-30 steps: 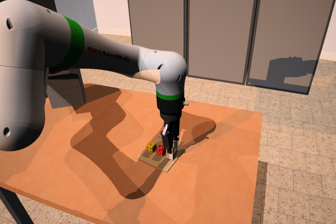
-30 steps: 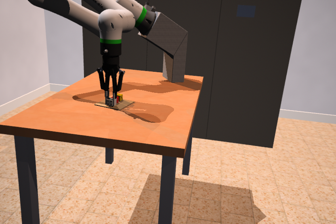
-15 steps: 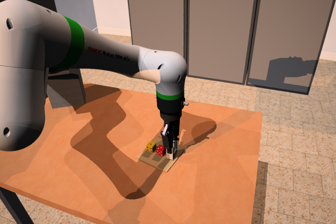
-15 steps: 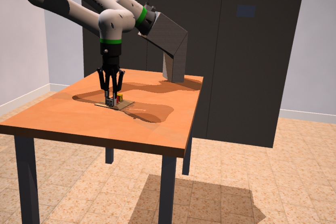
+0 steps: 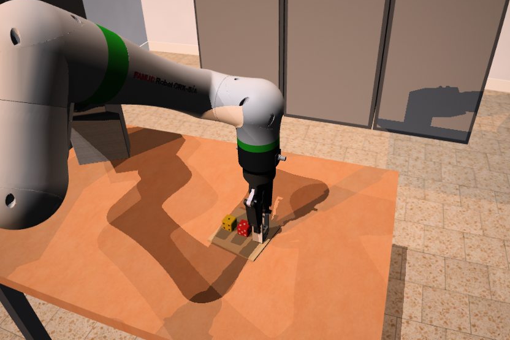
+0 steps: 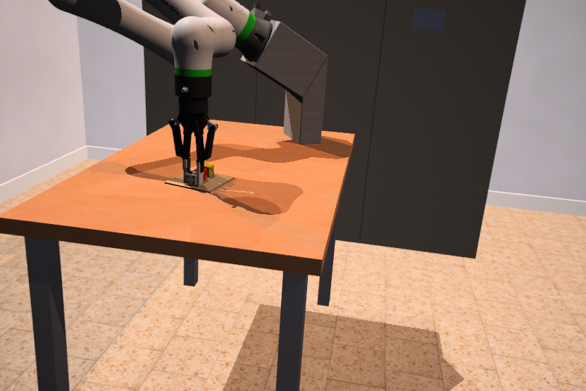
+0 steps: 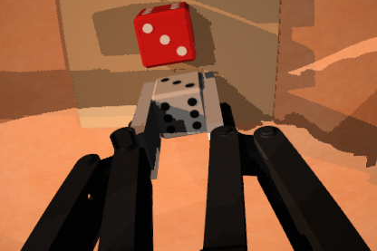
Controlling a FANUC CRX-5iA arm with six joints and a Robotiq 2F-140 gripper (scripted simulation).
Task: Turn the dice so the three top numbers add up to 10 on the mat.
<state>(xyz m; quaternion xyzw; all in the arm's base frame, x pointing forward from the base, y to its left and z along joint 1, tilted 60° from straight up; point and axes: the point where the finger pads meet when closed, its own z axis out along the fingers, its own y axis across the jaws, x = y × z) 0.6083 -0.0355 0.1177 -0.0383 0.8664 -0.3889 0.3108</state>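
My gripper is now 20 mm above the white die. Round my hand: yellow die 90 mm behind, 20 mm to the left, 20 mm below; tan mat 40 mm below, 40 mm behind, 10 mm to the left; red die 40 mm behind, 20 mm below, 10 mm to the left.
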